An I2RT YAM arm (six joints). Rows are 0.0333 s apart.
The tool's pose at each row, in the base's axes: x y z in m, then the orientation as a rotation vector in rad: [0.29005 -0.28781 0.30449 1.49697 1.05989 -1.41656]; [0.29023 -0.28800 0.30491 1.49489 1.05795 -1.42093]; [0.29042 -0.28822 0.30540 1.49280 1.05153 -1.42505]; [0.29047 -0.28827 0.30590 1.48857 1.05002 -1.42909]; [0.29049 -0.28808 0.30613 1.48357 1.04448 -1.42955]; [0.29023 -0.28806 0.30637 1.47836 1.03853 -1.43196]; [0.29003 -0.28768 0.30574 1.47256 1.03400 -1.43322]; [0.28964 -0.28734 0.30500 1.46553 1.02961 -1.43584]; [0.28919 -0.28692 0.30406 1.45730 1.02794 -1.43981]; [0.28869 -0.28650 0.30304 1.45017 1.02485 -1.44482]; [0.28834 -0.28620 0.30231 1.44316 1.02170 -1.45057]
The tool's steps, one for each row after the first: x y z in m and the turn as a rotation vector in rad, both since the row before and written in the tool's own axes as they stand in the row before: [-0.00042 0.00023 0.00010 0.00185 -0.00344 -0.00135]; [-0.00050 0.00025 0.00012 0.00279 -0.00543 0.00173]; [-0.00050 0.00007 0.00001 0.00026 -0.00454 -0.00158]; [-0.00022 -0.00004 -0.00019 -0.00134 -0.00590 0.00308]; [-0.00024 -0.00025 0.00006 -0.00019 -0.00676 0.00220]; [0.00063 -0.00032 -0.00028 -0.00158 -0.00618 0.00190]; [0.00074 -0.00049 -0.00018 -0.00153 -0.00728 0.00093]; [0.00094 -0.00057 -0.00024 -0.00214 -0.00717 -0.00172]; [0.00102 -0.00062 -0.00023 -0.00048 -0.00740 -0.00137]; [0.00073 -0.00043 -0.00017 0.00006 -0.00754 -0.00179]
